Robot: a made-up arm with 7 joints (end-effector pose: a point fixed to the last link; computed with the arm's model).
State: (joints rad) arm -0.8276 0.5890 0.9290 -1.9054 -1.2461 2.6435 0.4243
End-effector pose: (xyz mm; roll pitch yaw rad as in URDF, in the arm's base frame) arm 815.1 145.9 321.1 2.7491 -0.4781 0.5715
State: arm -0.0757 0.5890 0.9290 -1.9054 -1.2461 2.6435 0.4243
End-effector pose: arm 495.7 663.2 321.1 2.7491 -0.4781 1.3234
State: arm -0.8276 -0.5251 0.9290 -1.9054 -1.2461 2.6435 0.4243
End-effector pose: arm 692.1 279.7 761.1 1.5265 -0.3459 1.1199
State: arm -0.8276 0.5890 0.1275 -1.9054 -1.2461 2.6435 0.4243
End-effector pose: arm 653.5 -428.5 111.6 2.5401 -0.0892 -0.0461
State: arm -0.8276 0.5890 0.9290 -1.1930 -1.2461 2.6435 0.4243
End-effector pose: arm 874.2 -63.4 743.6 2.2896 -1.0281 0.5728
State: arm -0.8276 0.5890 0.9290 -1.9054 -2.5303 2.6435 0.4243
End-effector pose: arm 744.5 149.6 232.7 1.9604 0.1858 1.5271
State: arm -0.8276 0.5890 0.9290 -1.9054 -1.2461 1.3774 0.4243
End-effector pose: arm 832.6 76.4 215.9 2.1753 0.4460 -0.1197
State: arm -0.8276 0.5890 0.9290 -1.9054 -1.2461 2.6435 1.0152
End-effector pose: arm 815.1 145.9 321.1 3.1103 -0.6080 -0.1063
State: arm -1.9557 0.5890 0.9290 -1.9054 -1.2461 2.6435 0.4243
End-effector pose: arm 481.0 -674.0 321.1 2.7491 -0.4781 -0.5566
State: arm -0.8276 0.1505 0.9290 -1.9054 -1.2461 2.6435 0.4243
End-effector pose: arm 807.9 153.6 516.7 2.2517 -0.5017 0.8094
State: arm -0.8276 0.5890 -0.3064 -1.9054 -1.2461 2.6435 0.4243
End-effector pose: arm 400.9 -669.0 107.5 2.3427 0.0471 -0.4044
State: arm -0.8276 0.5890 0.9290 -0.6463 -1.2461 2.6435 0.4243
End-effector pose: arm 696.2 -208.3 1031.2 1.1530 -1.3498 1.4058
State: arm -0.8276 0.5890 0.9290 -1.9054 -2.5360 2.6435 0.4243
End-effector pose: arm 744.3 149.3 232.3 1.9585 0.1900 1.5301
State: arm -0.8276 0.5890 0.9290 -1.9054 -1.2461 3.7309 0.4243
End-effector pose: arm 730.4 108.7 383.2 2.4898 -1.4016 1.3915
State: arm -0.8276 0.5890 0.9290 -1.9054 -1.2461 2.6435 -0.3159
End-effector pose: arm 815.1 145.9 321.1 2.5418 -0.1109 1.2493
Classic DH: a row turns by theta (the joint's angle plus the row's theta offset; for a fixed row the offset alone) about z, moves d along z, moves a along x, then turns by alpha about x. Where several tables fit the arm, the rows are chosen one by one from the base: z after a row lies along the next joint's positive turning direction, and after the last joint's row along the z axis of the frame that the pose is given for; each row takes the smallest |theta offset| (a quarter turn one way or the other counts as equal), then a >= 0, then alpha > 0; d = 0 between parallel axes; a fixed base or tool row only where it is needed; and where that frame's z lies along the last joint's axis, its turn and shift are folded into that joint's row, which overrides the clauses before.
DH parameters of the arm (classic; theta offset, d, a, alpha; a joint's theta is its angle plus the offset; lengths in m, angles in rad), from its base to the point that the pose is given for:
joint 1: 0 0.3952 0 -1.5708
joint 2: 0 0 0 1.5708
joint 3: 0 0.2501 0.1272 1.5708
joint 4: 0 0 -0.1312 -1.5708
joint 5: 0 0.6106 0 1.5708
joint 6: 0 0 0.1076 1.5708
joint 7: 0 0 0 0

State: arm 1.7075 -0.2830 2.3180 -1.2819 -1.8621 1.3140 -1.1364
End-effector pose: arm -490.6 -723.3 817.6 0.9064 0.7827 -3.0573
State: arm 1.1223 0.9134 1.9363 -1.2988 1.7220 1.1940 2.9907
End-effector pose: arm -525.9 543.9 993.6 0.4497 0.8554 -0.4131
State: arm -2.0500 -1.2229 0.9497 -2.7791 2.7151 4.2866 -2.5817
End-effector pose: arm 150.9 -380.9 557.5 1.9104 -0.5272 -1.5229
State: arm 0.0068 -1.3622 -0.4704 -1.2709 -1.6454 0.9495 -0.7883
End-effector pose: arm -437.4 -400.4 1146.4 2.8016 -0.3557 -0.9220
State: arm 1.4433 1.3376 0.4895 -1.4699 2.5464 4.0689 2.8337
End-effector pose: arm -203.2 534.9 -84.1 -2.8251 0.2797 2.5211
